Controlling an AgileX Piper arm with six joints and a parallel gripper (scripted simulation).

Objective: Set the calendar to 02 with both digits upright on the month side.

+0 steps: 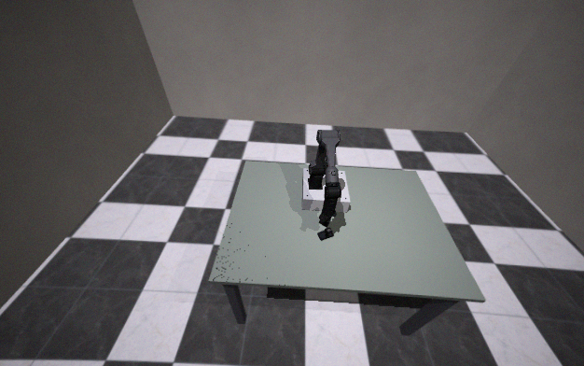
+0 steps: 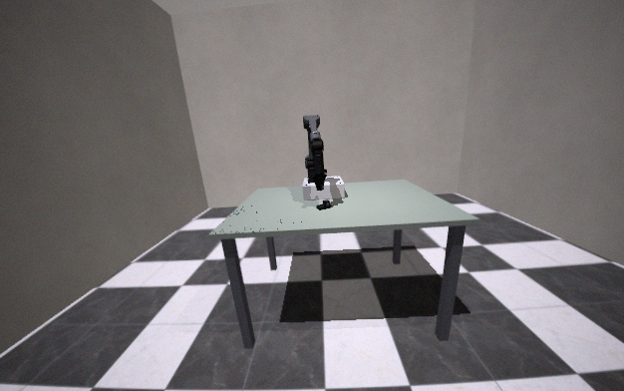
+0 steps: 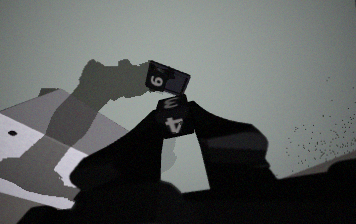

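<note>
My gripper is now 10 cm above the dark digit cube, 3 cm to the right of it and 1 cm past it.
</note>
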